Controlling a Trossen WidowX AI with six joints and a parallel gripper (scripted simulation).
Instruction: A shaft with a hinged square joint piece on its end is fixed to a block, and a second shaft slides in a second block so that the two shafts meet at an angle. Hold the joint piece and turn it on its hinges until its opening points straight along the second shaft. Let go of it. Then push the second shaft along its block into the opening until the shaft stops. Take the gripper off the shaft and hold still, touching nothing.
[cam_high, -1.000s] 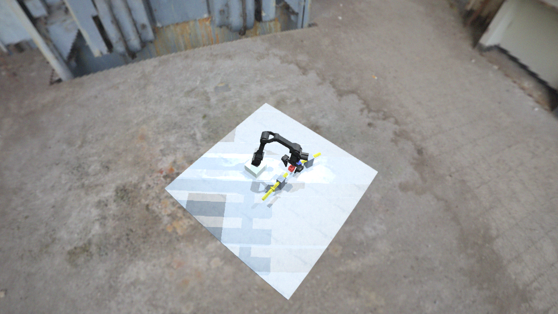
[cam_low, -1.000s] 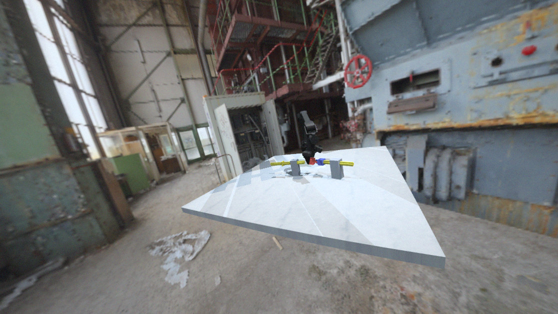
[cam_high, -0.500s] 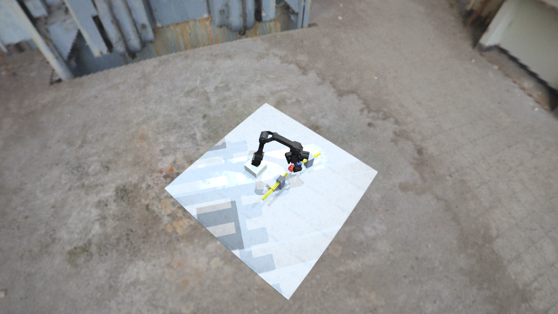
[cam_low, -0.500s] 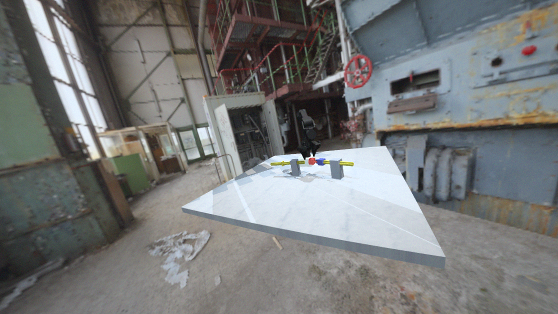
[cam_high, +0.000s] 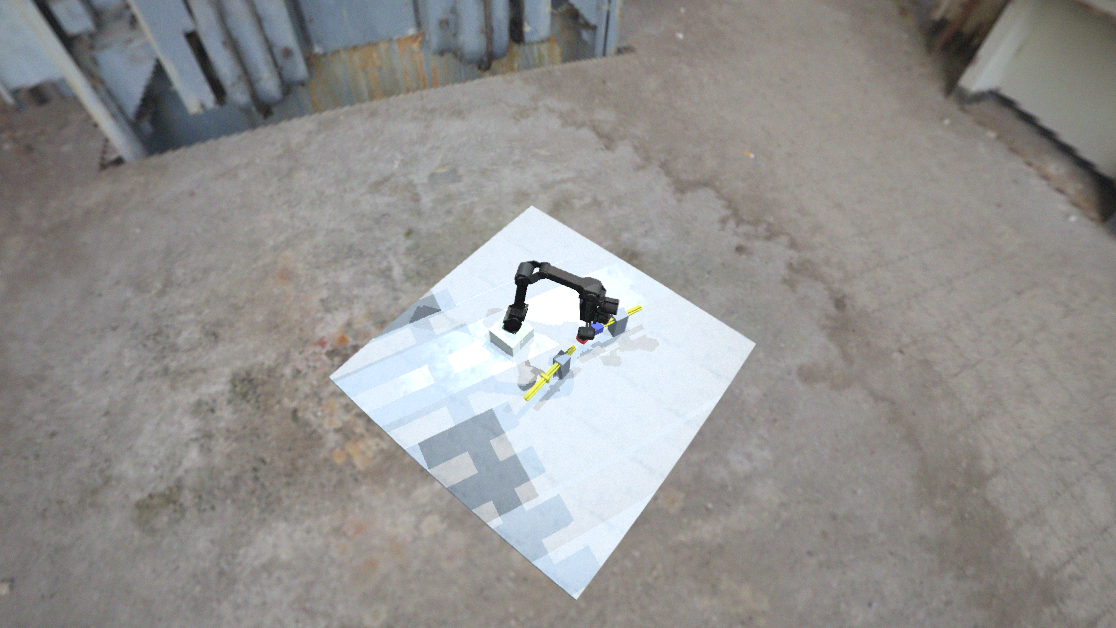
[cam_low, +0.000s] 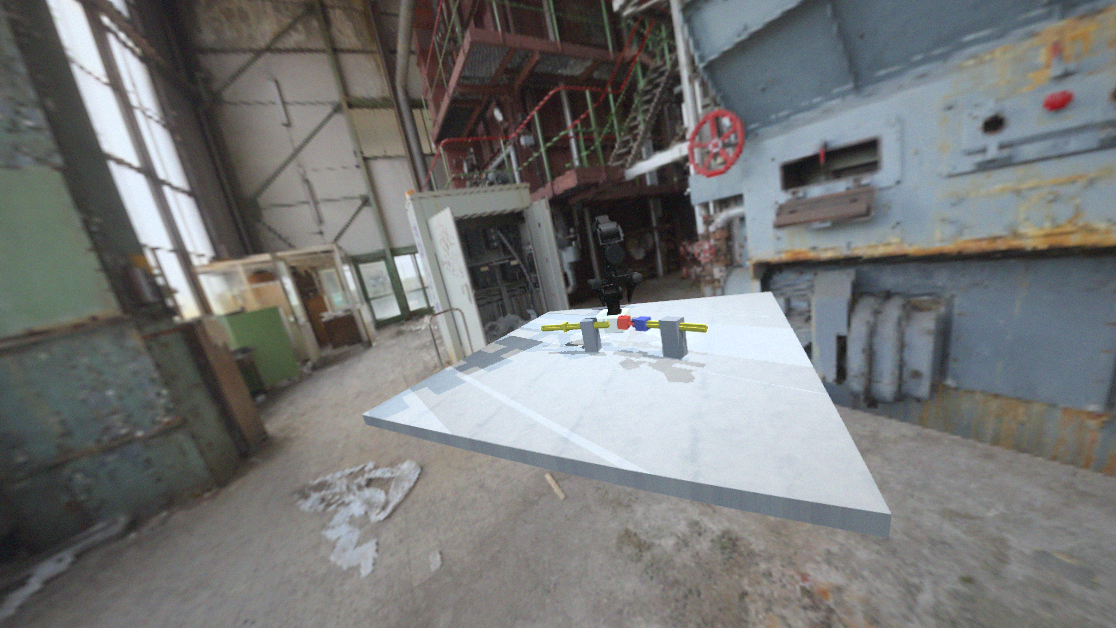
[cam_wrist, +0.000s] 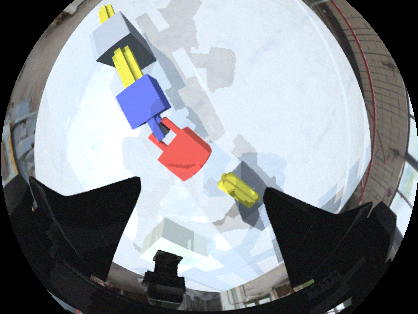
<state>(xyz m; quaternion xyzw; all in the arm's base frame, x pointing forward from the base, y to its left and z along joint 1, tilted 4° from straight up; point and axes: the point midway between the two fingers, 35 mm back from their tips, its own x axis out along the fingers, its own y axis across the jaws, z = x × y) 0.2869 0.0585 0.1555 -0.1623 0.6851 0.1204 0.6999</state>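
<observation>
The red joint piece lies 2 cm to the left of my gripper tip and 7 cm below it.
</observation>
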